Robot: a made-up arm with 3 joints. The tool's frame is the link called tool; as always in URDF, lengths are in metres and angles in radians. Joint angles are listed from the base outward. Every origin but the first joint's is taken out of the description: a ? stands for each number. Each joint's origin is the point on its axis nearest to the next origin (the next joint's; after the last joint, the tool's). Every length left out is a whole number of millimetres.
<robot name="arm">
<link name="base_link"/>
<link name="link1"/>
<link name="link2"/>
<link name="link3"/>
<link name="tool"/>
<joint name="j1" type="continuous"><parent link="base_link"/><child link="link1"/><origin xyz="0.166 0.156 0.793" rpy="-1.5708 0 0"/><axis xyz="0 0 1"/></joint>
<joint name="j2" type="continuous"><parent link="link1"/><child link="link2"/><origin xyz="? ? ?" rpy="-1.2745 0.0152 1.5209"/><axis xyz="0 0 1"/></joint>
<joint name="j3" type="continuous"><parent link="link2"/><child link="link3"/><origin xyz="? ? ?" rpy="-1.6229 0 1.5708"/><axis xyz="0 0 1"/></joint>
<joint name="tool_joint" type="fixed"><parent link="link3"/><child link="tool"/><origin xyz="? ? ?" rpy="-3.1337 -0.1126 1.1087"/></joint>
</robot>
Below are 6 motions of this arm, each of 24 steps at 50 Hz.
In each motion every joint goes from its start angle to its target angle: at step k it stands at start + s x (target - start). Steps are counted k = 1, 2, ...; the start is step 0. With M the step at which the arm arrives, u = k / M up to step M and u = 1 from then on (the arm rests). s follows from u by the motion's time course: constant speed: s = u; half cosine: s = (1 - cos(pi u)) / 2; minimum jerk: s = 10 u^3 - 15 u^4 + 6 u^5.
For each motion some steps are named. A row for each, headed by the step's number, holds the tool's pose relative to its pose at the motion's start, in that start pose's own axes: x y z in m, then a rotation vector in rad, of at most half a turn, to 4 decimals.
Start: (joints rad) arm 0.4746 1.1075 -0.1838
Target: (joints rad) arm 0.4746 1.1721 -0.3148
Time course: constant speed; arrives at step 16
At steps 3, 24:
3: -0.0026 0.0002 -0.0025 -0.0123 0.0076 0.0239
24: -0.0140 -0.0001 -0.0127 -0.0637 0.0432 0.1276

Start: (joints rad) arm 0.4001 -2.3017 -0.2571
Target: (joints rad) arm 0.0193 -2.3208 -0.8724
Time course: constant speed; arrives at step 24
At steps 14, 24:
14: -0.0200 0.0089 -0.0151 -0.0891 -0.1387 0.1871
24: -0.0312 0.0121 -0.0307 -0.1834 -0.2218 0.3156

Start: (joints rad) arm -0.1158 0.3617 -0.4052
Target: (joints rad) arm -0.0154 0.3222 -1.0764
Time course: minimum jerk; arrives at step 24
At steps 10, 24:
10: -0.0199 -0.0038 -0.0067 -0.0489 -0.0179 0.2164
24: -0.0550 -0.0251 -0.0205 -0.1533 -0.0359 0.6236

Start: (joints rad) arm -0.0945 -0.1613 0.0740
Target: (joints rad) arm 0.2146 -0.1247 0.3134
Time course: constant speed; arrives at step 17
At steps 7, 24:
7: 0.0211 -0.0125 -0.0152 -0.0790 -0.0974 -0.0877
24: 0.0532 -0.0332 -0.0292 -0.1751 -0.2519 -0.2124

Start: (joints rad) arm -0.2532 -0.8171 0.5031
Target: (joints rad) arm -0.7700 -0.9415 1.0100
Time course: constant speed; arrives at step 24
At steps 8, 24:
8: 0.0208 0.0026 0.0174 0.1033 0.1201 -0.2852
24: 0.0595 -0.0168 0.0349 0.2516 0.3851 -0.8701

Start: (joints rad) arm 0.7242 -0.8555 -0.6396
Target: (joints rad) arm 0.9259 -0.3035 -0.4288
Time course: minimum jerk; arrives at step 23
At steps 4, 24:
4: 0.0000 -0.0007 -0.0041 -0.0153 0.0190 -0.0034
24: -0.0158 -0.0460 -0.1034 -0.4558 0.4149 -0.1229

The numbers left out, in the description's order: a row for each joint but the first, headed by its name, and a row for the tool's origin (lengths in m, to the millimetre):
j2: -0.056 -0.106 0
j3: -0.015 0.087 0
tool: 0.101 -0.035 0

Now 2 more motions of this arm.
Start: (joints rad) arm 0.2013 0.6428 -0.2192
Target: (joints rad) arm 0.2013 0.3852 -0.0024
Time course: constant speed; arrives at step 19
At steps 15, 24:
15: 0.0148 -0.0051 0.0399 0.1876 -0.1154 -0.1602
24: 0.0177 -0.0081 0.0507 0.2410 -0.1414 -0.2021

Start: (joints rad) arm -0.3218 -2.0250 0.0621
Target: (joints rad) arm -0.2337 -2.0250 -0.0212
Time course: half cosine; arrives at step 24
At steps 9, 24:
9: -0.0050 -0.0006 -0.0003 -0.0073 0.0132 0.0490
24: -0.0163 -0.0029 -0.0004 -0.0224 0.0429 0.1590

